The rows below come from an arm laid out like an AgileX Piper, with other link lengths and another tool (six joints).
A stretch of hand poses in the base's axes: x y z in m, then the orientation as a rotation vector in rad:
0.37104 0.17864 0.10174 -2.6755 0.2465 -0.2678
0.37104 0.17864 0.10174 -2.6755 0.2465 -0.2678
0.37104 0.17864 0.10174 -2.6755 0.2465 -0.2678
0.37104 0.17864 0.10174 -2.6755 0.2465 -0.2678
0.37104 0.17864 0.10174 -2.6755 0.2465 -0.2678
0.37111 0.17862 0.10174 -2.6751 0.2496 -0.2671
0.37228 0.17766 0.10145 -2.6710 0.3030 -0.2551
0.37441 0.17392 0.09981 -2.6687 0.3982 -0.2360
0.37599 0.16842 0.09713 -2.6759 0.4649 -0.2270
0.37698 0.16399 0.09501 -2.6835 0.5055 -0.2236
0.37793 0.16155 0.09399 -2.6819 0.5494 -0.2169
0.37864 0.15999 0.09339 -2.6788 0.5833 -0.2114
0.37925 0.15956 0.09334 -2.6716 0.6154 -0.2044
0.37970 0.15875 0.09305 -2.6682 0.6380 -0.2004
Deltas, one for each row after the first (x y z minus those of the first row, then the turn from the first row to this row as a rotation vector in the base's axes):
0.00000 0.00000 0.00000 0.0000 0.0000 0.0000
0.00000 0.00000 0.00000 0.0000 0.0000 0.0000
0.00000 0.00000 0.00000 0.0000 0.0000 0.0000
0.00000 0.00000 0.00000 0.0000 0.0000 0.0000
0.00007 -0.00002 0.00000 0.0005 0.0009 -0.0021
0.00124 -0.00098 -0.00029 0.0054 0.0175 -0.0378
0.00337 -0.00472 -0.00193 0.0067 0.0463 -0.1019
0.00495 -0.01022 -0.00461 -0.0034 0.0647 -0.1474
0.00594 -0.01465 -0.00673 -0.0137 0.0749 -0.1753
0.00689 -0.01709 -0.00775 -0.0153 0.0867 -0.2050
0.00760 -0.01865 -0.00835 -0.0152 0.0958 -0.2280
0.00821 -0.01908 -0.00840 -0.0109 0.1052 -0.2497
0.00866 -0.01989 -0.00869 -0.0099 0.1114 -0.2651

